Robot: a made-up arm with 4 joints.
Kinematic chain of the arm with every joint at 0, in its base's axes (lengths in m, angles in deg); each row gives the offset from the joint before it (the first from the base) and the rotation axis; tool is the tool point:
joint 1: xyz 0 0 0.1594 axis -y
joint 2: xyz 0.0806 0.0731 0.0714 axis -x
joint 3: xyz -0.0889 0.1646 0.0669 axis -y
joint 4: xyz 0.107 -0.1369 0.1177 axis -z
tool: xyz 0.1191 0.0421 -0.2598
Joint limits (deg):
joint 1: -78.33..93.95
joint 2: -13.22..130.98
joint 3: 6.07..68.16
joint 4: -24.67..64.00
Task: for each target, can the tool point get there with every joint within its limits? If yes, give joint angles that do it. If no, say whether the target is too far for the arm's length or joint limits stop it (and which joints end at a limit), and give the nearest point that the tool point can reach.
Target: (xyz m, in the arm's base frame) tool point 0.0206 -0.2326 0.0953
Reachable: no: joint limits stop it (at a limit: joint 2, joint 3, joint 4) | nearest point 0.0625 -0.0431 -0.0350 | short by 0.234 m
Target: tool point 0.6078 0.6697 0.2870
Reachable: no: too far | nearest point 0.2757 0.2761 0.2173 | short by 0.520 m
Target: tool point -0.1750 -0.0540 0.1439
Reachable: no: joint limits stop it (at a limit: joint 1, joint 2, joint 3, joint 4) | nearest point -0.2622 -0.0312 0.3387 | short by 0.215 m
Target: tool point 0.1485 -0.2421 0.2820
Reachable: no: joint limits stop it (at a limit: joint 2, joint 3, joint 4) | nearest point 0.1575 -0.0431 0.2894 | short by 0.199 m
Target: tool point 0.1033 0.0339 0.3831
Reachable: yes | joints 63.90 116.16 16.41 -3.16
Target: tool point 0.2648 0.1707 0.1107
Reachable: yes | joints -31.90 12.45 28.92 -9.79
